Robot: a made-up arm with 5 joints.
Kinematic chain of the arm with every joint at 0, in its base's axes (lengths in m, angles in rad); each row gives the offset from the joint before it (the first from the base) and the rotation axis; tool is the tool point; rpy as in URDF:
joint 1: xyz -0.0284 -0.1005 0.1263 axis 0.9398 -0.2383 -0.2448
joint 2: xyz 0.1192 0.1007 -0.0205 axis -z
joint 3: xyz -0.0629 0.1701 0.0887 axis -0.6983 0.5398 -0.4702
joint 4: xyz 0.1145 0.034 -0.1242 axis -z
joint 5: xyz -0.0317 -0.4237 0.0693 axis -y
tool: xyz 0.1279 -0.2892 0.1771 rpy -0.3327 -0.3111 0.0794
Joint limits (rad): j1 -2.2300..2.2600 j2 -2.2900..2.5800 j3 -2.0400..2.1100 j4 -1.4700..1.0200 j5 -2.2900..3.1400
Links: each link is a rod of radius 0.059 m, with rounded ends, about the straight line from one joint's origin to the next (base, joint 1, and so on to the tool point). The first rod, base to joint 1, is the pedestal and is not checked.
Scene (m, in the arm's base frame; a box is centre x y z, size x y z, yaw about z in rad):
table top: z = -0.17
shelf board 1: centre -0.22 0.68 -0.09 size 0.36 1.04 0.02 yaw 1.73
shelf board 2: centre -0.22 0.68 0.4 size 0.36 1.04 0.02 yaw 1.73
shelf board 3: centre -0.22 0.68 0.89 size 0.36 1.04 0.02 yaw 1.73
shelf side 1: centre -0.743 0.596 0.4 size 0.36 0.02 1 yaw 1.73
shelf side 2: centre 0.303 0.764 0.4 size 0.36 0.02 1 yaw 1.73
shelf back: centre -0.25 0.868 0.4 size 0.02 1.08 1 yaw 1.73
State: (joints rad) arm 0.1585 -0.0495 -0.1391 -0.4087 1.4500
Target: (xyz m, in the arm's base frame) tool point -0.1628 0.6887 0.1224
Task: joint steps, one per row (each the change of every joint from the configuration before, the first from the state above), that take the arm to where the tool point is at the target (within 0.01 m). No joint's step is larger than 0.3 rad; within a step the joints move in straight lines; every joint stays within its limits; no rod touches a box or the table.
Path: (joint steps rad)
1: -0.1067 0.2198 0.1017 0.2852 0.0487
2: -0.1068 0.2197 0.1017 0.2852 0.0487
3: -0.1067 0.2198 0.1017 0.2852 0.0487
4: -0.1068 0.2197 0.1017 0.2851 0.0487
5: -0.1067 0.2198 0.1016 0.2852 0.0488

